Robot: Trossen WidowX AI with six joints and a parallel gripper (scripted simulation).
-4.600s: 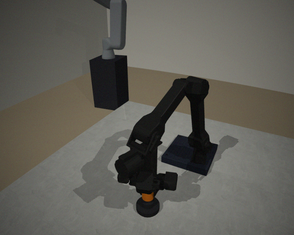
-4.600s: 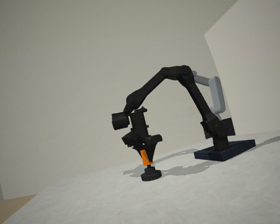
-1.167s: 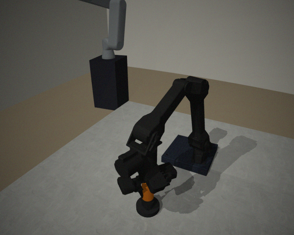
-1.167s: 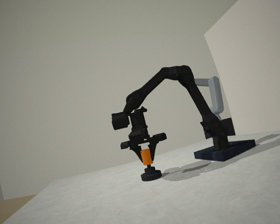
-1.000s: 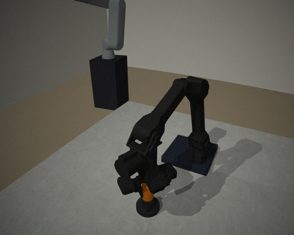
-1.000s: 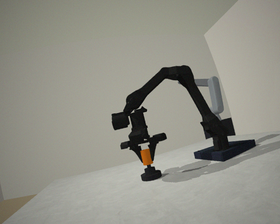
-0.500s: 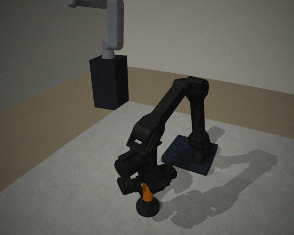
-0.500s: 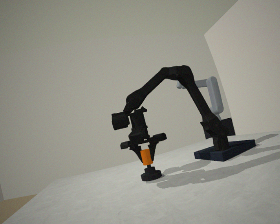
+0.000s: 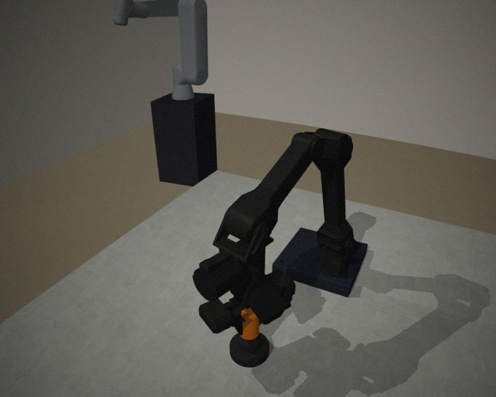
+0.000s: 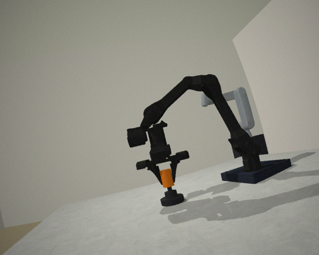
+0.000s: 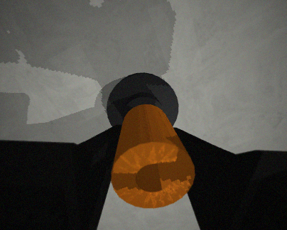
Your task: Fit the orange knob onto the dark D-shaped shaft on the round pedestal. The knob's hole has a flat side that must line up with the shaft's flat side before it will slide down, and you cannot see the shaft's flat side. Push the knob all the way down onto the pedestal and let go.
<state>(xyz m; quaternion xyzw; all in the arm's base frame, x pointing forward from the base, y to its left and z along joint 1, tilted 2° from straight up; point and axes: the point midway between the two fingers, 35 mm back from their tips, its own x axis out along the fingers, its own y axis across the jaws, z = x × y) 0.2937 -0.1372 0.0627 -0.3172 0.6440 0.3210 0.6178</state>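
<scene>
Now: gripper tip 2 cm below the orange knob. The rest, counted from my gripper tip: dark round pedestal: 4 cm below.
</scene>
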